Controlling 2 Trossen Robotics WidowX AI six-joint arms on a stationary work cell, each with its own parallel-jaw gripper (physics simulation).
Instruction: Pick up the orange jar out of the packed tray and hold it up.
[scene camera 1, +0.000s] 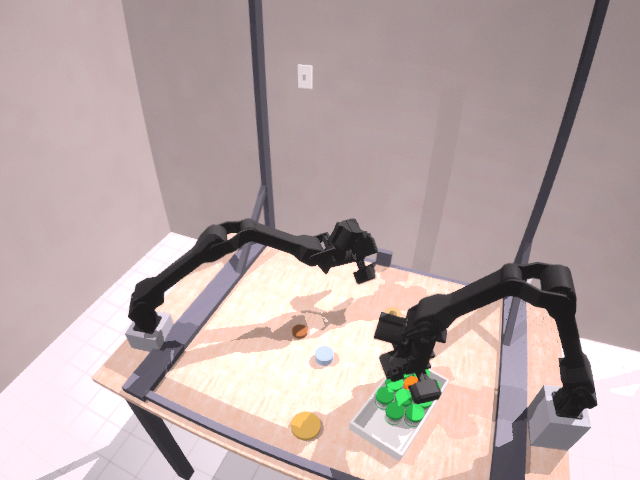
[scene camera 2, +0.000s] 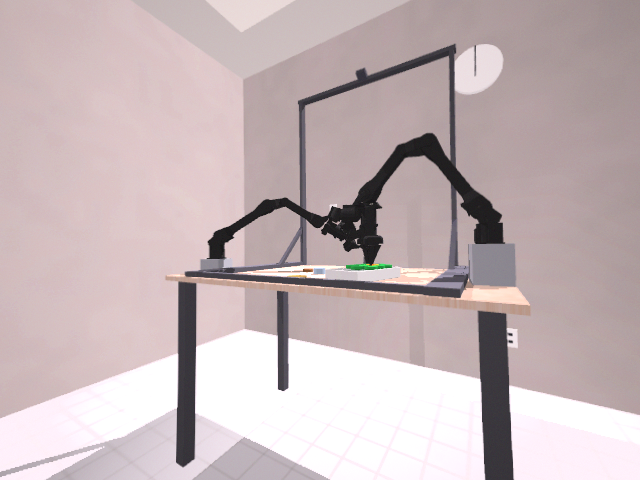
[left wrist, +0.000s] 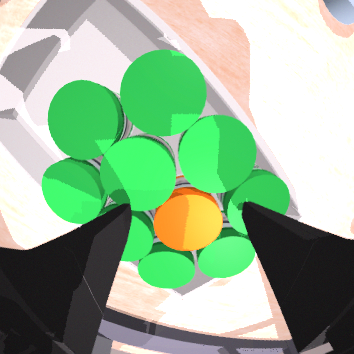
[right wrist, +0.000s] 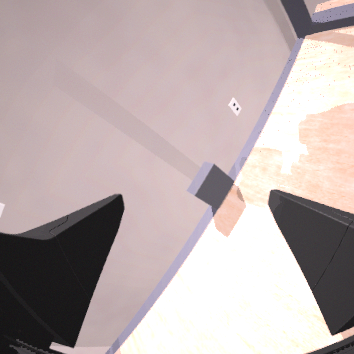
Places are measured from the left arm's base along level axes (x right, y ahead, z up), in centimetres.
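Where they show: left gripper, fingertip midpoint: (scene camera 1: 408, 384) (scene camera 2: 369, 264) (left wrist: 187, 209); right gripper, fingertip midpoint: (scene camera 2: 356, 241) (right wrist: 196, 199); left arm's base at its link origin: (scene camera 1: 567, 405) (scene camera 2: 489, 243); right arm's base at its link origin: (scene camera 1: 147, 323) (scene camera 2: 216, 258).
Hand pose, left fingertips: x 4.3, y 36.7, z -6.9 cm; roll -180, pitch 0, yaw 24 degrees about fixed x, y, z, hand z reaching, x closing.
Things, the pixels of their top centre, and the offset from my left fingertips.
- orange jar at its top centre: (left wrist: 188, 224) (scene camera 1: 413, 384) dy -1.1, dx +0.6, dz -0.2 cm
- grey-white tray at its top centre: (left wrist: 131, 164) (scene camera 1: 402, 400) (scene camera 2: 363, 268) dy +1.0, dx -4.0, dz -1.1 cm
- light blue disc at its top centre: (scene camera 1: 324, 353) dy +22.8, dx +6.7, dz -2.4 cm
- brown round piece at its top centre: (scene camera 1: 299, 330) dy +31.6, dx +13.9, dz -3.6 cm
- flat yellow disc at its top centre: (scene camera 1: 305, 424) dy +22.4, dx -14.1, dz -3.6 cm
The orange jar (scene camera 1: 410, 382) (left wrist: 188, 220) stands upright among several green-lidded jars (scene camera 1: 394, 411) (left wrist: 163, 92) in the grey-white tray (scene camera 1: 379, 446) (scene camera 2: 345, 275) (left wrist: 60, 90). My left gripper (left wrist: 187, 209) is open, pointing down low over the tray, its fingertips on either side of the orange lid in the left wrist view and above the green lids beside it. Nothing is between its fingers. In scene camera 2 its tips are close above the lids. My right gripper (right wrist: 196, 199) is open and empty, high over the far part of the table.
A light blue disc (scene camera 1: 324, 354) and a brown round piece (scene camera 1: 299, 331) lie left of the tray in scene camera 1. A flat yellow disc (scene camera 1: 306, 425) lies near the front edge. A tan ring lies behind the left gripper. Dark frame rails border the table.
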